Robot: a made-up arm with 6 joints.
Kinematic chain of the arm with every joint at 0, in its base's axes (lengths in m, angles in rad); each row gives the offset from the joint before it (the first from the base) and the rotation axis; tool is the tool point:
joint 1: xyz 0 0 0.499 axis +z
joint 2: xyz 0.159 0 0 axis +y
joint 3: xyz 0 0 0.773 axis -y
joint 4: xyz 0 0 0.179 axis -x
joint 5: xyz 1.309 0 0 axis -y
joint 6: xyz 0.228 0 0 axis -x
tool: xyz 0 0 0
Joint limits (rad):
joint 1: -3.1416..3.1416
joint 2: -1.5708..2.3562
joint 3: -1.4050..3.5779
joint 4: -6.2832..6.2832
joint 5: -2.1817..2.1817
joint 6: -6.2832..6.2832
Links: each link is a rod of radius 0.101 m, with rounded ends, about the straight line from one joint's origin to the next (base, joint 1, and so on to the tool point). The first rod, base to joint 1, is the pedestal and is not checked.
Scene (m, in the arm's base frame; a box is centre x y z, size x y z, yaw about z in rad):
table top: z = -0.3
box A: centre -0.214 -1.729 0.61 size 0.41 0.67 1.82 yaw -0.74
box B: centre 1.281 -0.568 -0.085 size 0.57 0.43 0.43 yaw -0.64
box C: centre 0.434 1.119 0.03 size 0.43 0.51 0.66 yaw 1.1
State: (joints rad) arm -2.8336 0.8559 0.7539 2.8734 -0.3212 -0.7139
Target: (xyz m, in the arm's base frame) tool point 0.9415 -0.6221 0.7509
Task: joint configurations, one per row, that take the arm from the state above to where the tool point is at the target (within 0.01 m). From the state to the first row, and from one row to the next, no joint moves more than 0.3 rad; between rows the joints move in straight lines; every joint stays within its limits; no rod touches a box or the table.
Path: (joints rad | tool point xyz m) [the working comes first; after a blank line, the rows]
Joints at the target: -0.6426 -0.6312 -0.9093 2.7162 0.7796 -0.7139
Straight joint move there: touches box A.

1: -2.6484 0.5999 0.5697 2.8583 -0.2611 -0.7104 | -1.8849 -0.9945 1.3263
2: -2.4632 0.3440 0.3855 2.8432 -0.2010 -0.7070 | -1.5201 -1.2080 1.5126
3: -2.2780 0.0880 0.2013 2.8281 -0.1409 -0.7035 | -1.1303 -1.3073 1.6506
4: -2.0928 -0.1679 0.0171 2.8130 -0.0808 -0.7001 | -0.7549 -1.3005 1.7368
5: -1.9076 -0.4239 -0.1671 2.7979 -0.0207 -0.6966 | -0.4248 -1.2085 1.7714
6: -1.7223 -0.6798 -0.3513 2.7828 0.0394 -0.6931 | -0.1588 -1.0609 1.7574
7: -1.4524 -0.6677 -0.4908 2.7661 0.2244 -0.6983 | 0.1560 -1.1542 1.5052
8: -1.1825 -0.6555 -0.6303 2.7495 0.4095 -0.7035 | 0.4876 -1.1004 1.2451
9: -0.9125 -0.6434 -0.7698 2.7328 0.5945 -0.7087 | 0.7675 -0.9095 0.9899
10: -0.6426 -0.6312 -0.9093 2.7162 0.7796 -0.7139 | 0.9415 -0.6222 0.7509

